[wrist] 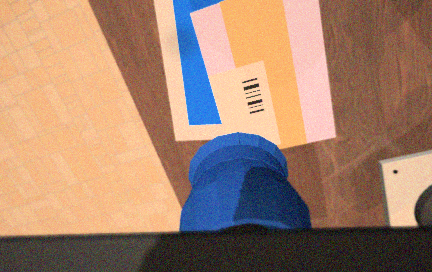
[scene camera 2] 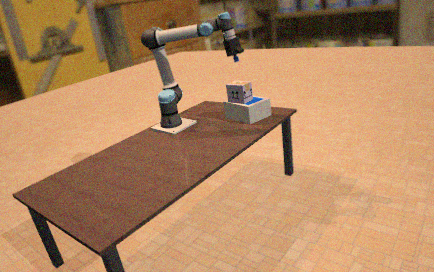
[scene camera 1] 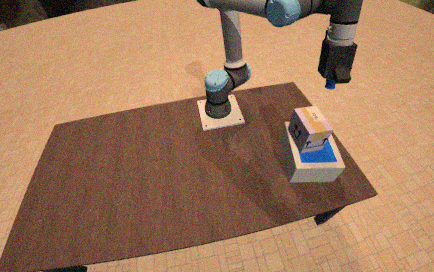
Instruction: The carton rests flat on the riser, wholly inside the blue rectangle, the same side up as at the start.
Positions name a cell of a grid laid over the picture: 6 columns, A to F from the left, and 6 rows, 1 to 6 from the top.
riser: wrist C3; scene camera 2 D3; scene camera 1 E4
